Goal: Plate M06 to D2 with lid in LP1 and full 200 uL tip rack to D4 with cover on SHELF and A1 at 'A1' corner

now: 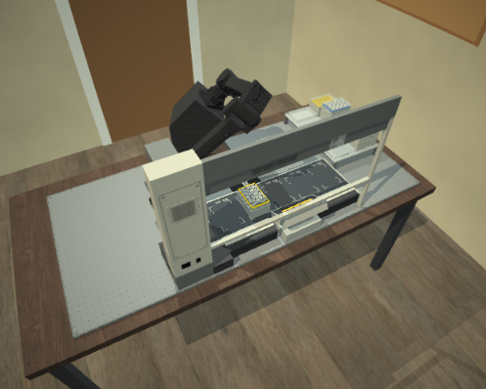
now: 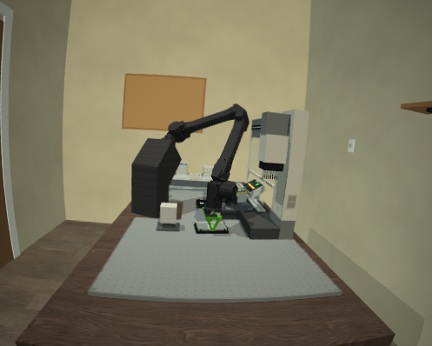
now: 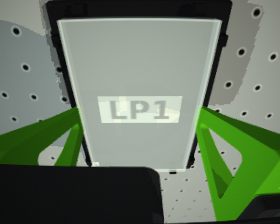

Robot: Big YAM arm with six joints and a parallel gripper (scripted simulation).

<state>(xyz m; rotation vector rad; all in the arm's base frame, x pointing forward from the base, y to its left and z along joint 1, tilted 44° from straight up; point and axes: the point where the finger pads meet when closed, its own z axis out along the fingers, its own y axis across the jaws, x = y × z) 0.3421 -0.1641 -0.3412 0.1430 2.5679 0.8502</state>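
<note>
The LP1 label lies 10 mm below my hand. The rest, counted from my hand: white ready button box: 190 mm behind, 50 mm above, 40 mm to the left; then perforated board: 320 mm to the left, 20 mm below, 20 mm ahead; then dark lid park LP1: 10 mm below.
</note>
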